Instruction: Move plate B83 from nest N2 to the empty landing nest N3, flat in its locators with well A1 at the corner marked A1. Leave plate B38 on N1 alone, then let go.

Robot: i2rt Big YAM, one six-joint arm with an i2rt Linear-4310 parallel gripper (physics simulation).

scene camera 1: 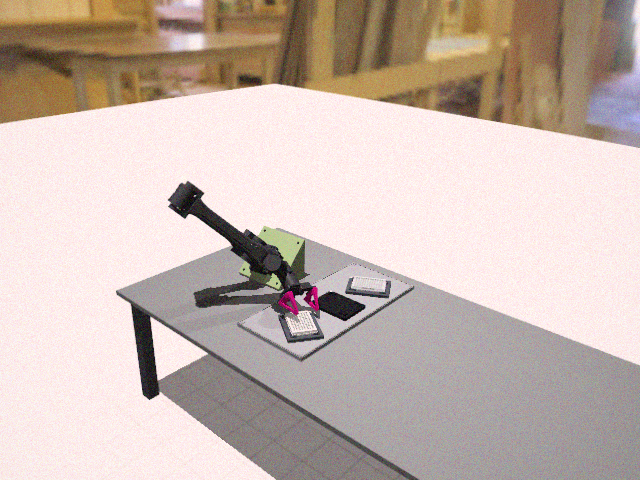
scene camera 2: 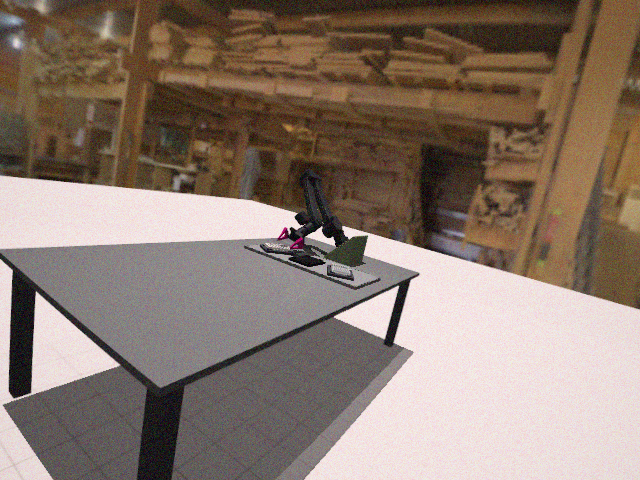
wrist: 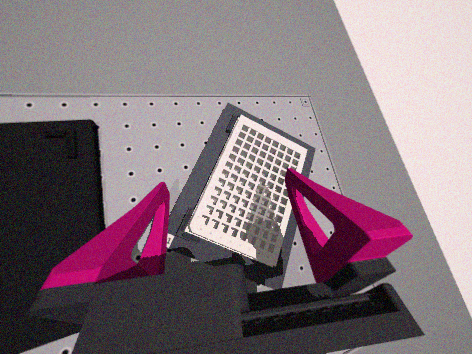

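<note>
A white well plate (scene camera 1: pixel 301 322) (scene camera 2: pixel 277 248) (wrist: pixel 250 180) lies in a dark grey nest (scene camera 1: pixel 305 339) (wrist: pixel 214 150); its label is not readable. My gripper (scene camera 1: pixel 307 311) (scene camera 2: pixel 285 243) (wrist: pixel 227 180) is open and empty above it. In the wrist view the right fingertip overlaps the plate's right edge, the left fingertip is outside the nest's left edge, and the plate is turned relative to the fingers. A white corner tag (wrist: pixel 171 241) is partly hidden by the left finger. The empty black nest (scene camera 1: pixel 341 305) (scene camera 2: pixel 306 259) (wrist: pixel 50 200) is beside it. Another white plate (scene camera 1: pixel 368 283) (scene camera 2: pixel 340 269) sits in the far nest (scene camera 1: pixel 368 293).
The nests stand on a light perforated board (scene camera 1: pixel 263 322) (scene camera 2: pixel 364 281) (wrist: pixel 145 115) on the grey table (scene camera 1: pixel 465 372) (scene camera 2: pixel 180 299) (wrist: pixel 175 45). The green mounting block (scene camera 1: pixel 289 248) (scene camera 2: pixel 351 251) stands at the arm's base, close behind the board.
</note>
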